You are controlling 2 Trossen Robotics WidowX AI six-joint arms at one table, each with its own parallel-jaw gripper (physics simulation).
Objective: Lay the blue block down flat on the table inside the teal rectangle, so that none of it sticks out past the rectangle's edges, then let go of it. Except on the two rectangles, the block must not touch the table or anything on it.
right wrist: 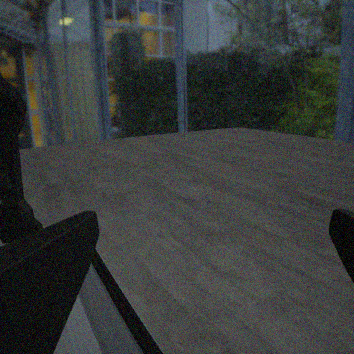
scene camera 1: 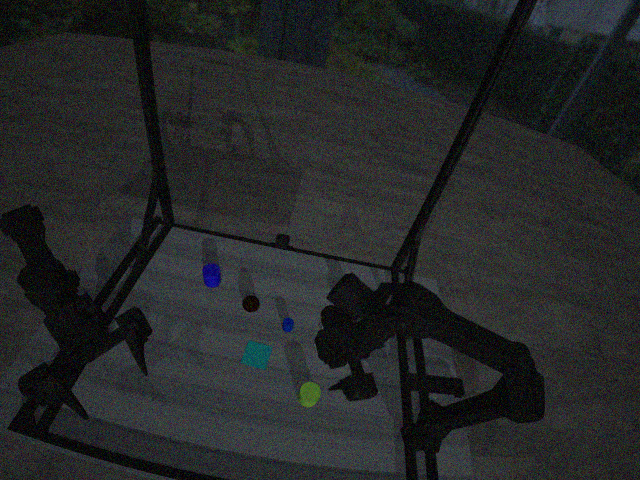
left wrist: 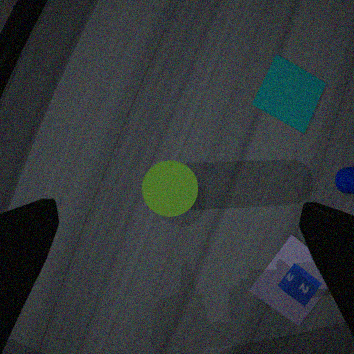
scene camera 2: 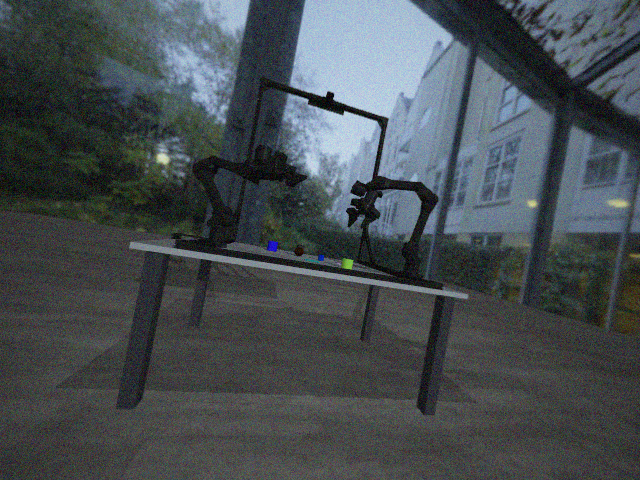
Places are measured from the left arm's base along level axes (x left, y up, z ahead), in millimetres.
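Where they show: left gripper, fingertip midpoint: (scene camera 1: 324, 368) (left wrist: 181, 212) (scene camera 2: 354, 227); right gripper, fingertip midpoint: (right wrist: 214, 222) (scene camera 1: 117, 395) (scene camera 2: 302, 173); left arm's base, origin of the base link: (scene camera 1: 417, 436) (scene camera 2: 409, 276); right arm's base, origin of the base link: (scene camera 2: 216, 241).
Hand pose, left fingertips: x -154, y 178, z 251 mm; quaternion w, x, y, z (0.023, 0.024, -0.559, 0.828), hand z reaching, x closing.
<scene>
Each offset is from my left fingertips to the centre of the thing. "spot": to the spot under its first point.
The blue block {dx -154, dy -187, dz -93 mm} (left wrist: 300, 284), with pale letter marks, lies on the lilac rectangle {spot: dx -125, dy -196, dz -106 mm} (left wrist: 270, 291) near the right finger in the left wrist view; the left arm hides it in scene camera 1. The teal rectangle {spot: dx -131, dy -196, dz +126 mm} (scene camera 1: 256, 354) (left wrist: 290, 94) is bare. My left gripper (left wrist: 181, 212) is open and empty, pointing down, above the table around the lime cylinder; its far finger is hidden in scene camera 1. My right gripper (scene camera 1: 116, 395) (scene camera 2: 298, 179) (right wrist: 214, 222) is open and empty, raised at the left of both scene views, away from the block.
The lime cylinder {dx +1, dy -175, dz +5 mm} (scene camera 1: 309, 394) (scene camera 2: 346, 264) (left wrist: 170, 188) stands between the two rectangles and the near edge. A small blue cylinder {dx -209, dy -181, dz +30 mm} (scene camera 1: 287, 324) (scene camera 2: 321, 257) (left wrist: 345, 180) stands beyond the teal rectangle. A dark red ball {dx -282, dy -172, dz +133 mm} (scene camera 1: 250, 303) (scene camera 2: 299, 250) and a larger blue cylinder {dx -391, dy -170, dz +251 mm} (scene camera 1: 211, 275) (scene camera 2: 272, 246) are farther back-left.
</scene>
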